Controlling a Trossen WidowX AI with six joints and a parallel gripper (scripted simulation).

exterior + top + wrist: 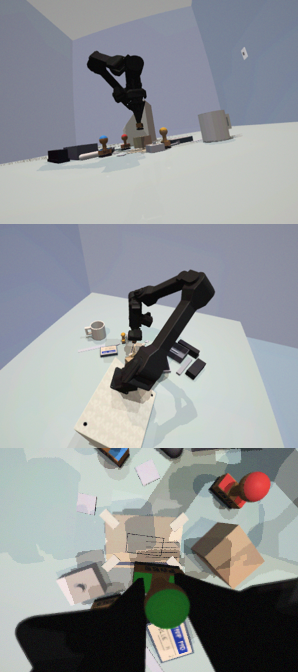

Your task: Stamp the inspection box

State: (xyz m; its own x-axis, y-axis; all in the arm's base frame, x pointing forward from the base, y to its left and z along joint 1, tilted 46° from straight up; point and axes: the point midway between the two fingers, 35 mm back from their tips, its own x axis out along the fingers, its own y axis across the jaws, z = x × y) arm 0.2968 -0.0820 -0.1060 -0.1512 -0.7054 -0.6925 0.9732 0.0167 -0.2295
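Right now my gripper tip is 10 cm past the cardboard box, 7 cm above it and 1 cm to the left of it. From my gripper tip the other things lie so: orange-knobbed stamp 8 cm to the left, 7 cm below, 5 cm ahead; card 10 cm below, 1 cm to the right, 1 cm ahead; green-knobbed stamp right at my gripper tip.
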